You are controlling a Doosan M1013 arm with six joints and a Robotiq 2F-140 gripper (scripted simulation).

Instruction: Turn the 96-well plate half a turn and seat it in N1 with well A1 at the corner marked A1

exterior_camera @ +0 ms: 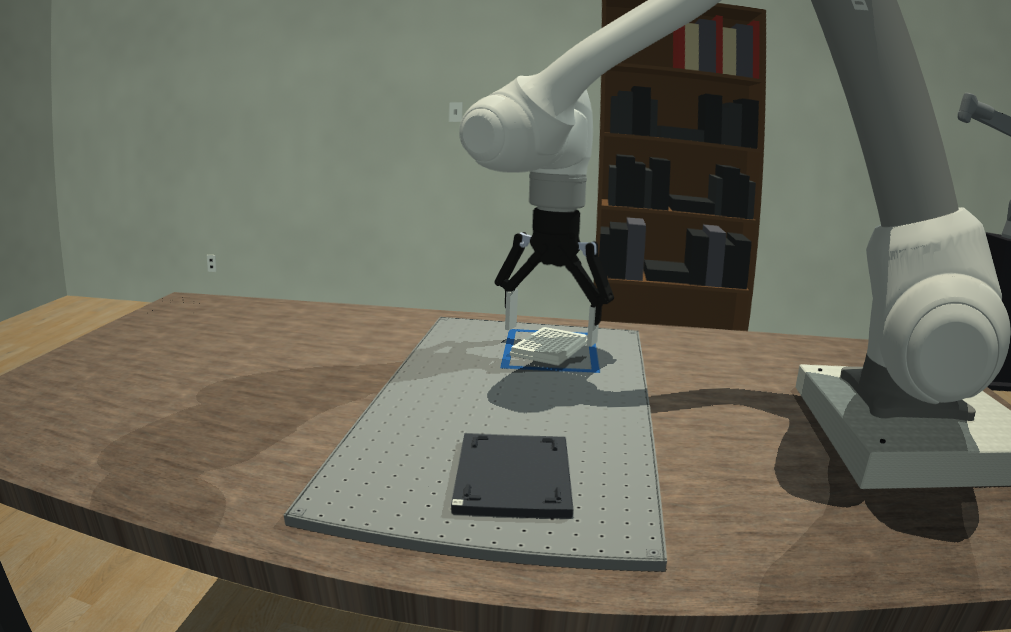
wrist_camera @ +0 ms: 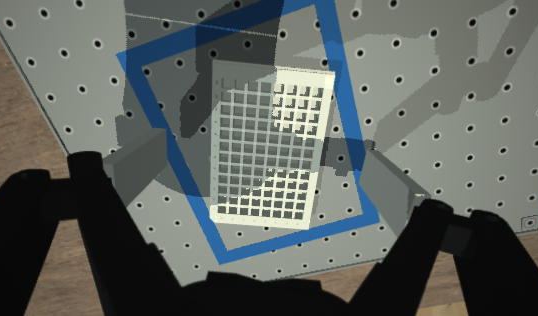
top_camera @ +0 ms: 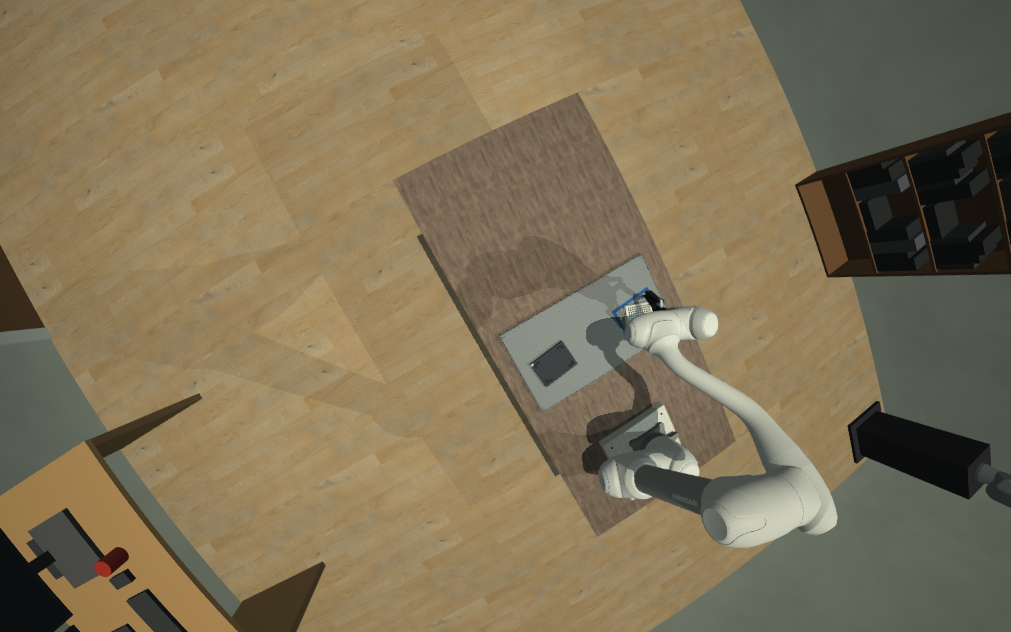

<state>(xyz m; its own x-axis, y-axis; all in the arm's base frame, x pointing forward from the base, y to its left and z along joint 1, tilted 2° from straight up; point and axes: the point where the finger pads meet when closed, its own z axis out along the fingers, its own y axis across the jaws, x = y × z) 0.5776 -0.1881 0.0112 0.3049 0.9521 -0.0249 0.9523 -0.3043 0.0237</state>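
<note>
Now: hand 3 cm above the white 96-well plate. Round my hand: A1 label: 51 cm to the left, 3 cm ahead, 2 cm below; dark plate nest N1: 42 cm to the left, 3 cm below, 1 cm behind.
</note>
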